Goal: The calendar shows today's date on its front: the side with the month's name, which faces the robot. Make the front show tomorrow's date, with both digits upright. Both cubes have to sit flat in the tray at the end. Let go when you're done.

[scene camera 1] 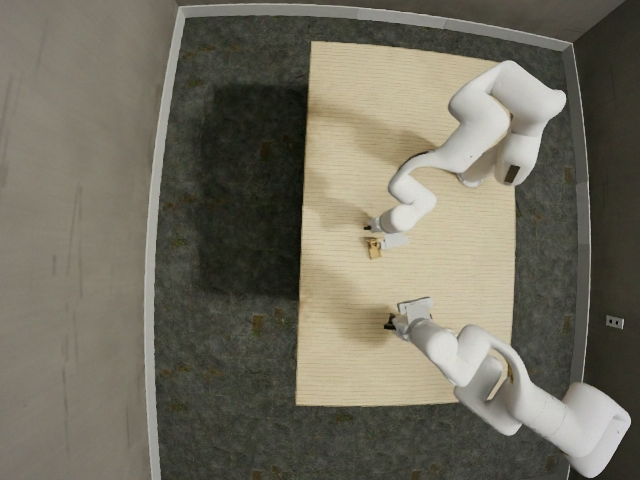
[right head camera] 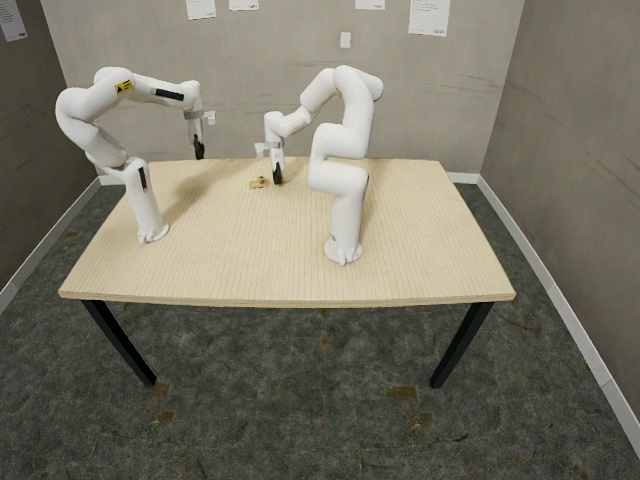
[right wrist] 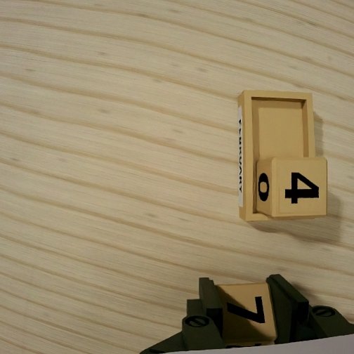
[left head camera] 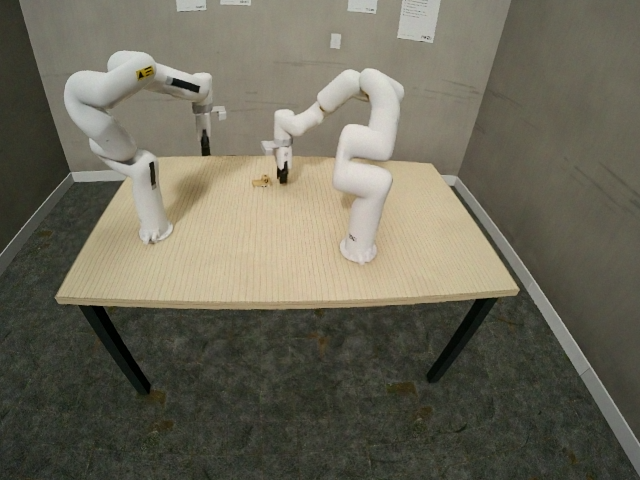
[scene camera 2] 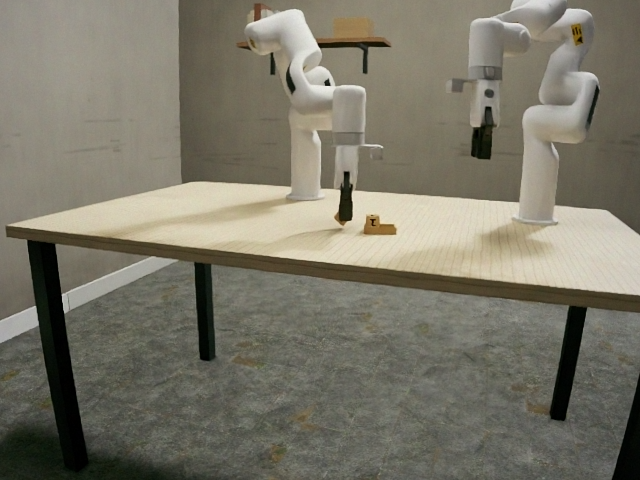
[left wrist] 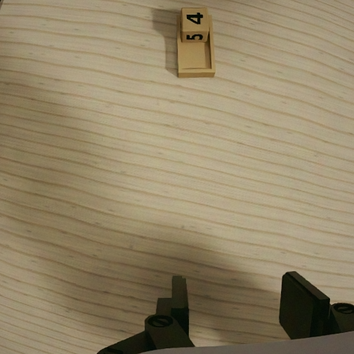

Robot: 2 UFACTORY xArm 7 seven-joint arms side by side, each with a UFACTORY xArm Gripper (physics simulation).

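Seen in the pictures: left gripper, fingertip midpoint: [scene camera 1: 400, 315] [right head camera: 200, 156] [left head camera: 205, 152] [scene camera 2: 480, 158]; right gripper, fingertip midpoint: [right head camera: 277, 181] [left head camera: 281, 180] [scene camera 2: 345, 219]; left arm's base, link origin: [right head camera: 153, 231] [left head camera: 156, 231] [scene camera 2: 535, 221]; right arm's base, link origin: [scene camera 1: 469, 172] [right head camera: 342, 249] [left head camera: 357, 249] [scene camera 2: 305, 197].
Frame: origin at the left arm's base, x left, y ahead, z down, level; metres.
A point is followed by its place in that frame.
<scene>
The tray [right wrist: 246, 150] [left wrist: 196, 74] [scene camera 2: 385, 231] {x -0.377, y 0.307, z -0.007 m} lies on the table, its FEBRUARY label at the left in the right wrist view. One cube [right wrist: 300, 187] [left wrist: 194, 25] [scene camera 2: 372, 221] {x -0.407, y 0.309, z -0.028 m} sits in the tray half nearest my right gripper, 0 on the label side, 4 on top, 5 on the side toward the other half, which is empty. My right gripper [right wrist: 238, 301] [scene camera 2: 345, 219] {x -0.476, y 0.280, z -0.024 m} [left head camera: 282, 180] {x -0.476, y 0.280, z -0.024 m} is shut on the other cube [right wrist: 248, 310] [scene camera 2: 338, 219] {x -0.489, y 0.299, z -0.025 m}, low over the table beside the tray; it shows a 7 and looks tilted. My left gripper [left wrist: 233, 299] [scene camera 2: 481, 155] {x -0.175, y 0.246, z -0.180 m} [left head camera: 205, 153] {x -0.175, y 0.246, z -0.180 m} is open, high above the table.
The table [left head camera: 248, 248] {x -0.337, y -0.109, z 0.000 m} [scene camera 1: 346, 361] {x 0.049, y 0.402, z 0.000 m} carries both arm bases. The right wrist camera mount [scene camera 1: 395, 241] {x -0.415, y 0.265, z -0.197 m} overhangs close beside the tray in scene camera 1. A wall shelf [scene camera 2: 379, 42] with a box is behind the arms in scene camera 2.
</scene>
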